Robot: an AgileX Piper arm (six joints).
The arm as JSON. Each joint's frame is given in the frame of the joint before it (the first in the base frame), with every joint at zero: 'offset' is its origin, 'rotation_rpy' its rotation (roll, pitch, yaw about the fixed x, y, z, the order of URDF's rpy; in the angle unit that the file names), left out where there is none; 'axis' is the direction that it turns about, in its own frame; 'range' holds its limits. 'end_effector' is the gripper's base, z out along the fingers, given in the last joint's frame.
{
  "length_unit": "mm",
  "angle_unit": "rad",
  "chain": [
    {
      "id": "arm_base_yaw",
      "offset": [
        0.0,
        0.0,
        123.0
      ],
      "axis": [
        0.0,
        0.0,
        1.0
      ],
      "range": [
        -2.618,
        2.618
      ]
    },
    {
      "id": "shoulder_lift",
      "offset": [
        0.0,
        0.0,
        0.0
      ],
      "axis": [
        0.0,
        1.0,
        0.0
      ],
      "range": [
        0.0,
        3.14
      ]
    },
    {
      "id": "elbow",
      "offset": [
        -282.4,
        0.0,
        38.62
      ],
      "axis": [
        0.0,
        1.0,
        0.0
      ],
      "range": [
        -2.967,
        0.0
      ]
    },
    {
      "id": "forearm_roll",
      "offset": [
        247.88,
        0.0,
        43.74
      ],
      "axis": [
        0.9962,
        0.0,
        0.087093
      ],
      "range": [
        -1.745,
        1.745
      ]
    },
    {
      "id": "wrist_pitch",
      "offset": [
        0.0,
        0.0,
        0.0
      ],
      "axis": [
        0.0,
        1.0,
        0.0
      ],
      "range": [
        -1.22,
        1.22
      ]
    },
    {
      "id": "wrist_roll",
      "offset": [
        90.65,
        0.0,
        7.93
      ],
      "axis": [
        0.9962,
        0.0,
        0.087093
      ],
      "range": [
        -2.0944,
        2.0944
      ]
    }
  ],
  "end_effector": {
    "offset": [
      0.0,
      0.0,
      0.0
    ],
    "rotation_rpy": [
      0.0,
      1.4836,
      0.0
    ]
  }
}
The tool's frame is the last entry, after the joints.
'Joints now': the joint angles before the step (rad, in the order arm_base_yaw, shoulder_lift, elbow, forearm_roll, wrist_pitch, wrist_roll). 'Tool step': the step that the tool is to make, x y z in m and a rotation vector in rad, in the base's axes. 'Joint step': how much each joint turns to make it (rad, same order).
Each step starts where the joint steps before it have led.
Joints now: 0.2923 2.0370 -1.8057 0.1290 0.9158 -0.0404
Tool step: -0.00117 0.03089 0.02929 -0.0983 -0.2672 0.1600
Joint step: 0.0841 -0.0290 -0.0263 -0.1291 -0.1608 -0.0881
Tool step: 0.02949 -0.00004 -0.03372 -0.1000 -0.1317 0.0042
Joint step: -0.0045 0.0991 -0.0063 -0.1747 -0.1770 0.0419
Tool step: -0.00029 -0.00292 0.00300 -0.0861 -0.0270 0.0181
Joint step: 0.0041 -0.0057 0.0000 -0.0904 0.0122 -0.0008
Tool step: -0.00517 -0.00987 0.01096 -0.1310 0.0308 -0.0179
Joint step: 0.0019 -0.0178 -0.0252 -0.1029 0.1252 -0.0042
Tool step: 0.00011 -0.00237 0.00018 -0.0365 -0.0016 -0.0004
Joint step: 0.0000 0.0000 -0.0005 -0.0341 0.0134 -0.0001
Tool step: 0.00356 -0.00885 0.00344 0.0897 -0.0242 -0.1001
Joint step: -0.0194 -0.0045 0.0000 -0.0116 -0.0184 0.1282
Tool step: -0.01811 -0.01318 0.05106 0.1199 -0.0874 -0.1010
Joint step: -0.0111 -0.1101 0.0000 -0.0047 0.0215 0.1241
